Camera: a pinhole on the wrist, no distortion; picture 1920 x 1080 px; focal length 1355.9 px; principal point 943.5 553.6 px. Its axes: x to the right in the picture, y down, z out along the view. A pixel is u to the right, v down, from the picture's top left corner.
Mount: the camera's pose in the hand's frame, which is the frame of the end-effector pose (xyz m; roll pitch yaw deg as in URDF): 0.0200 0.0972 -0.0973 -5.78 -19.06 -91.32
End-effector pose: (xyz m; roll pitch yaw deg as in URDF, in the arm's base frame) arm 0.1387 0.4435 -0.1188 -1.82 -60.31 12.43
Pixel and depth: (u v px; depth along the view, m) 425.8 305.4 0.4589
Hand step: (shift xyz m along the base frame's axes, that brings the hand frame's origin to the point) -0.3267 0.3625 0.1258
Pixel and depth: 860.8 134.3 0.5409
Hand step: -0.4568 0.2323 0.1257
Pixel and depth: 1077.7 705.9 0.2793
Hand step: -0.1374 0.1384 0.1525
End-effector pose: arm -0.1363 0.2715 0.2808 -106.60 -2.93 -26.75
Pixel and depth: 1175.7 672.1 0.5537
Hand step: 0.2966 0.2745 -0.2975
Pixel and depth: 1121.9 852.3 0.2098
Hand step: 0.1134 0.0115 -0.1557
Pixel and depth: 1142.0 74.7 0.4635
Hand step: 0.0671 0.3087 -0.2956
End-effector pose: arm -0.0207 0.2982 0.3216 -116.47 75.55 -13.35
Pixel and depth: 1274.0 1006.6 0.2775
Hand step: -0.1149 0.1362 -0.1822
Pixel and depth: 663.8 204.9 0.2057
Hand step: -0.2164 0.0370 -0.0468
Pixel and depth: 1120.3 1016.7 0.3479
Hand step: -0.1587 0.1791 -0.2309
